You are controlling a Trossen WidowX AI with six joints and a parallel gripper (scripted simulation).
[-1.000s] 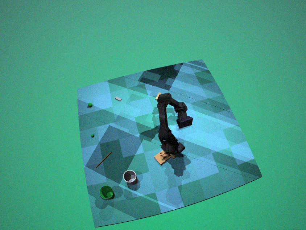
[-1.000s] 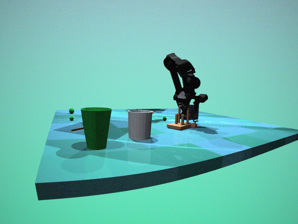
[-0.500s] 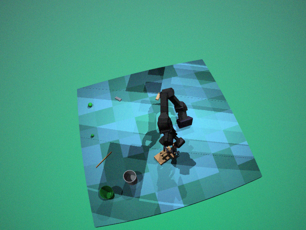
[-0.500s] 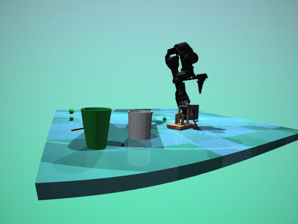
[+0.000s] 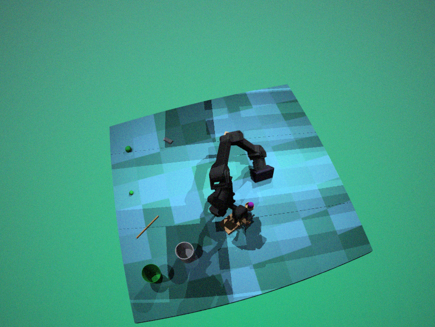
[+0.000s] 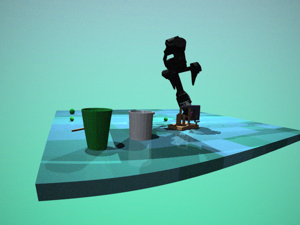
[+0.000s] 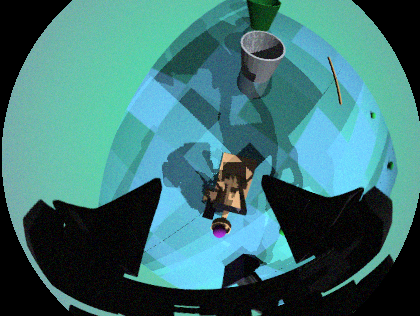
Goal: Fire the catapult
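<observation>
Now: gripper tip 140 mm past the purple ball, 100 mm to the left of it and 140 mm above it. Also, from my gripper tip: white mug: 230 mm ahead, 80 mm to the left, 170 mm below; then green cup: 410 mm ahead, 170 mm to the left, 170 mm below; then wooden catapult: 80 mm behind, 60 mm to the right, 150 mm below.
</observation>
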